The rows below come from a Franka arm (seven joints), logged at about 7 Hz.
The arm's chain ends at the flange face. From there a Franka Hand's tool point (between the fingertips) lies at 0.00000 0.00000 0.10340 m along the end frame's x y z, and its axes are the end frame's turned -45 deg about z.
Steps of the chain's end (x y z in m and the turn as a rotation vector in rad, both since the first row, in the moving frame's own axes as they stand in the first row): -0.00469, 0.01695, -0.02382, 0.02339, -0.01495, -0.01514; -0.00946, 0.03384, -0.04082, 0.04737, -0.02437, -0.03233; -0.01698, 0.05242, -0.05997, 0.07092, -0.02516, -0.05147
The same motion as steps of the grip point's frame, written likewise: -0.01471, 0.00586, -0.02386, 0.02711, 0.00597, -0.01514; -0.02902, 0.01197, -0.04097, 0.05073, 0.01626, -0.03233; -0.04591, 0.01796, -0.06026, 0.06794, 0.03236, -0.05147
